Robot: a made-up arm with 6 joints. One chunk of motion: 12 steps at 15 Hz.
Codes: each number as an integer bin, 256 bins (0 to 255) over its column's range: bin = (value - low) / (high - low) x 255, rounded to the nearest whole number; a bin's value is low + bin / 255 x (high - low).
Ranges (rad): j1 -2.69..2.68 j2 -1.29..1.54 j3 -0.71..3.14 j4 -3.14..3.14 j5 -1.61..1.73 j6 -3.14..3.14
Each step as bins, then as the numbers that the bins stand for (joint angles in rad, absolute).
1 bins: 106 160 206 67 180 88
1 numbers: -0.4578 0.4857 2.4002 -1.4900 0.7476 -0.9728
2 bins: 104 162 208 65 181 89
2 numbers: -0.4999 0.5079 2.4304 -1.5392 0.7607 -0.9482
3 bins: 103 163 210 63 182 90
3 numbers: -0.5209 0.5190 2.4606 -1.5885 0.7738 -0.9235
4 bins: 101 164 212 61 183 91
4 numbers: -0.5631 0.5301 2.4908 -1.6377 0.7869 -0.8989
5 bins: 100 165 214 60 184 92
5 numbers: -0.5841 0.5412 2.5210 -1.6624 0.8000 -0.8743
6 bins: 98 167 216 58 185 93
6 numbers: -0.6262 0.5634 2.5512 -1.7116 0.8131 -0.8496
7 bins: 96 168 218 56 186 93
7 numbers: -0.6684 0.5745 2.5814 -1.7609 0.8262 -0.8496
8 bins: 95 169 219 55 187 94
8 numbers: -0.6894 0.5856 2.5965 -1.7855 0.8393 -0.8250
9 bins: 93 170 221 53 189 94
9 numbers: -0.7315 0.5967 2.6267 -1.8347 0.8655 -0.8250
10 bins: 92 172 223 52 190 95
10 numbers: -0.7526 0.6189 2.6569 -1.8594 0.8786 -0.8004
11 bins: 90 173 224 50 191 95
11 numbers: -0.7947 0.6300 2.6720 -1.9086 0.8917 -0.8004
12 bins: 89 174 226 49 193 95
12 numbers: -0.8158 0.6411 2.7022 -1.9333 0.9179 -0.8004
